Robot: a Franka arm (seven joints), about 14 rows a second.
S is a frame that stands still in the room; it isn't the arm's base.
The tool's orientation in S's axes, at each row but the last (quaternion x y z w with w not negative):
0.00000 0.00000 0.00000 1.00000
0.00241 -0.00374 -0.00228 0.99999
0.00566 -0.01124 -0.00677 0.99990
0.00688 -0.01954 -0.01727 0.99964
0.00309 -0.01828 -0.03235 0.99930
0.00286 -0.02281 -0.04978 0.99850
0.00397 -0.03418 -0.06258 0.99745
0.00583 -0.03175 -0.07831 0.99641
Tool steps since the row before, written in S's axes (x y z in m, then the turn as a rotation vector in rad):
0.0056 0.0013 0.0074 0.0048 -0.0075 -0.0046
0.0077 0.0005 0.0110 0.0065 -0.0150 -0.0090
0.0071 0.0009 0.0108 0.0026 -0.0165 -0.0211
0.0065 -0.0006 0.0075 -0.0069 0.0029 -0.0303
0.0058 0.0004 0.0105 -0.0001 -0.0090 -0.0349
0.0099 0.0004 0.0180 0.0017 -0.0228 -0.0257
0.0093 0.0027 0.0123 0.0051 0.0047 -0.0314
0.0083 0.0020 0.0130 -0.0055 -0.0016 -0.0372
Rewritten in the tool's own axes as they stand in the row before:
0.0056 0.0013 0.0074 0.0048 -0.0075 -0.0046
0.0078 0.0006 0.0109 0.0065 -0.0150 -0.0090
0.0073 0.0011 0.0106 0.0024 -0.0167 -0.0210
0.0068 -0.0003 0.0072 -0.0082 0.0022 -0.0300
0.0061 0.0009 0.0103 -0.0008 -0.0092 -0.0348
0.0106 0.0015 0.0175 0.0028 -0.0227 -0.0257
0.0097 0.0040 0.0116 0.0023 0.0049 -0.0317
0.0087 0.0035 0.0124 -0.0075 -0.0031 -0.0368

